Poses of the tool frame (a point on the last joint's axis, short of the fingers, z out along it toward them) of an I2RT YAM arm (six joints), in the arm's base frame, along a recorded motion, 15 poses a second.
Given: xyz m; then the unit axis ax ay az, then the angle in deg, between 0 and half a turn.
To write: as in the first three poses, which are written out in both.
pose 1, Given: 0.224, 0.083, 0.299, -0.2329, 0.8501, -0.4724, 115.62
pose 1, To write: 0.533, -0.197, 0.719, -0.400, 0.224, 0.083, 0.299
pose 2, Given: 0.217, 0.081, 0.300, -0.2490, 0.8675, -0.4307, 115.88
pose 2, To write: 0.531, -0.211, 0.735, -0.365, 0.217, 0.081, 0.300
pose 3, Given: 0.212, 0.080, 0.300, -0.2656, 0.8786, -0.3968, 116.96
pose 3, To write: 0.523, -0.226, 0.749, -0.338, 0.212, 0.080, 0.300
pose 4, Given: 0.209, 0.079, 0.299, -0.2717, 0.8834, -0.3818, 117.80
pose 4, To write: 0.517, -0.233, 0.756, -0.327, 0.209, 0.079, 0.299
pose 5, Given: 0.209, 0.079, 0.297, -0.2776, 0.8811, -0.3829, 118.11
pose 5, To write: 0.514, -0.238, 0.756, -0.328, 0.209, 0.079, 0.297
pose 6, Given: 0.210, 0.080, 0.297, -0.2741, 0.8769, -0.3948, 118.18
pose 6, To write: 0.514, -0.235, 0.752, -0.339, 0.210, 0.080, 0.297
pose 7, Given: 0.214, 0.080, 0.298, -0.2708, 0.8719, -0.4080, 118.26
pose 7, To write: 0.513, -0.232, 0.748, -0.350, 0.214, 0.080, 0.298
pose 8, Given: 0.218, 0.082, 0.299, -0.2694, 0.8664, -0.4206, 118.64
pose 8, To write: 0.510, -0.232, 0.745, -0.362, 0.218, 0.082, 0.299
